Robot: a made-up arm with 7 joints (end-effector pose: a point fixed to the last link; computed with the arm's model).
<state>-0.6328 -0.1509 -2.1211 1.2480 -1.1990 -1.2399 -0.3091</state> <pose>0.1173 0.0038 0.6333 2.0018 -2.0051 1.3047</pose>
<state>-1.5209 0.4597 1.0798 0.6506 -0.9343 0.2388 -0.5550</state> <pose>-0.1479 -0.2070 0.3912 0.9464 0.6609 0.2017</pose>
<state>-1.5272 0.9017 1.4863 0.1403 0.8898 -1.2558 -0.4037</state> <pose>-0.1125 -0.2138 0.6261 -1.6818 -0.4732 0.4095</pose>
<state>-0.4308 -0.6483 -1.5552 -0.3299 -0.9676 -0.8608 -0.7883</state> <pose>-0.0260 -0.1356 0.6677 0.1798 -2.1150 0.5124</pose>
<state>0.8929 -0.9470 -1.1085 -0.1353 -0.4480 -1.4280 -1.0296</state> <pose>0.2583 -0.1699 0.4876 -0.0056 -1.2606 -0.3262</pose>
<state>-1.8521 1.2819 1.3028 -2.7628 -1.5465 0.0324 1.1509</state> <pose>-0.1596 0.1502 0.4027 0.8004 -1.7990 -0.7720</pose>
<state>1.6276 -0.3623 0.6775 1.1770 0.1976 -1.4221 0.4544</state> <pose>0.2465 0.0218 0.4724 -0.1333 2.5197 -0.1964</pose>
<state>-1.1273 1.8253 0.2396 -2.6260 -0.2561 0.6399 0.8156</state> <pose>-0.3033 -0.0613 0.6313 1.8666 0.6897 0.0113</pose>
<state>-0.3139 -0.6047 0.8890 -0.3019 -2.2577 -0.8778 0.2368</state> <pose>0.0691 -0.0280 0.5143 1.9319 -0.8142 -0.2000</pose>
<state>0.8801 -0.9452 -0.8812 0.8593 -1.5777 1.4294 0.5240</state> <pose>0.1308 -0.0975 0.3347 1.4194 0.1551 1.4859</pose>
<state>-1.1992 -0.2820 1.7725 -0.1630 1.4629 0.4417 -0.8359</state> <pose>-0.0445 -0.1332 0.5049 -1.1771 0.8788 -0.8541</pose>
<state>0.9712 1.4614 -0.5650 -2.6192 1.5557 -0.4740 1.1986</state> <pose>0.3960 -0.2077 0.4369 -1.3103 -1.0466 -0.7259</pose>
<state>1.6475 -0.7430 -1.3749 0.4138 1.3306 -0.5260 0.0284</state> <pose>0.2091 -0.0963 0.3568 -1.8092 1.0783 -0.0826</pose>
